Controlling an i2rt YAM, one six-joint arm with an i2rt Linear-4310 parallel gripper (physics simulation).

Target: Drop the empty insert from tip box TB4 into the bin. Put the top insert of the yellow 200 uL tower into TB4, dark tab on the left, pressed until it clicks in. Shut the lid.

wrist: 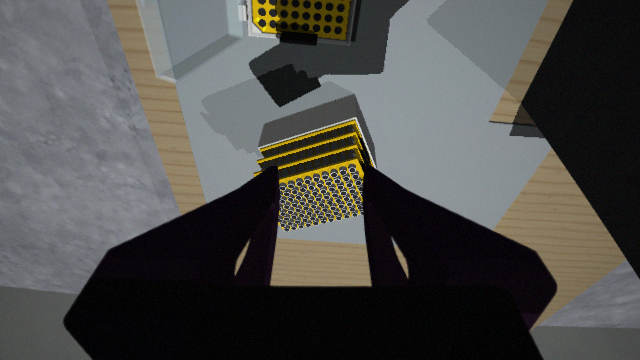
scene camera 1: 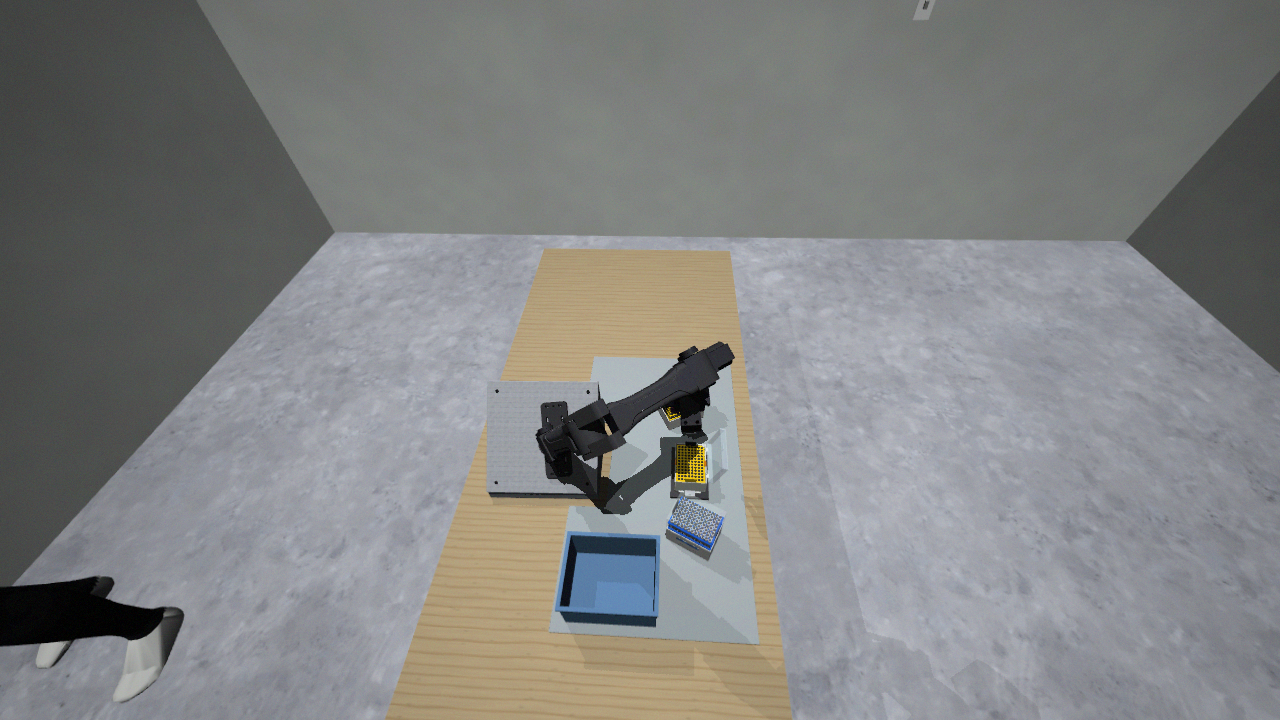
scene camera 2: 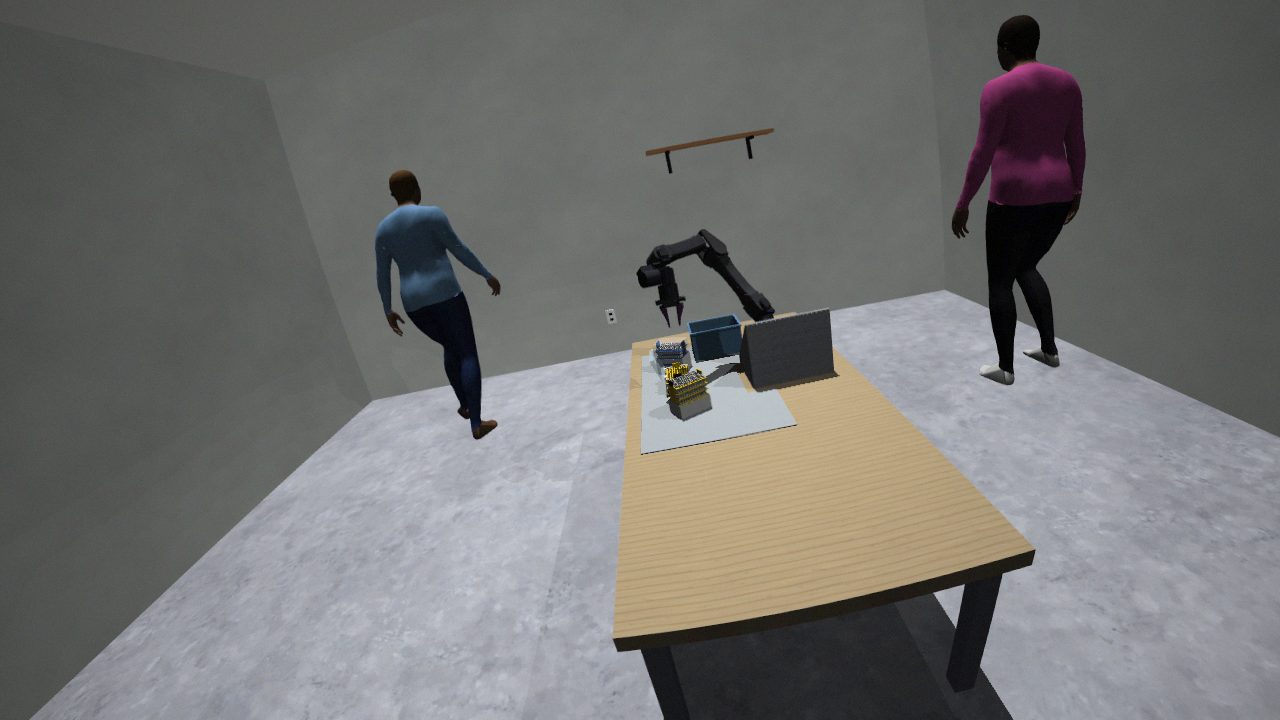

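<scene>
Tip box TB4 (scene camera 1: 677, 488) stands on the mat with the yellow empty insert (scene camera 1: 690, 463) (wrist: 305, 21) in it; its front part shows in the wrist view. Its clear lid (wrist: 192, 37) stands open to the left in that view. The yellow 200 uL tower (scene camera 2: 690, 394) (wrist: 310, 127) stands beside it, turned at an angle, with several stacked inserts; its top insert (wrist: 322, 197) is full of tips. My gripper (scene camera 1: 695, 439) (scene camera 2: 674, 322) (wrist: 321, 179) is partly open and empty, above the tower and apart from it. The top insert's dark tab is not visible. The blue bin (scene camera 1: 608, 617) (scene camera 2: 718, 343) stands near the mat's corner.
A blue tip rack (scene camera 1: 695, 523) (scene camera 2: 669, 351) stands between TB4 and the bin side of the mat (scene camera 1: 716, 617) (scene camera 2: 716, 431). The grey base plate (scene camera 1: 523, 447) (scene camera 2: 789, 349) carries the arm. Two people (scene camera 2: 422, 259) (scene camera 2: 1029, 134) stand on the floor away from the table.
</scene>
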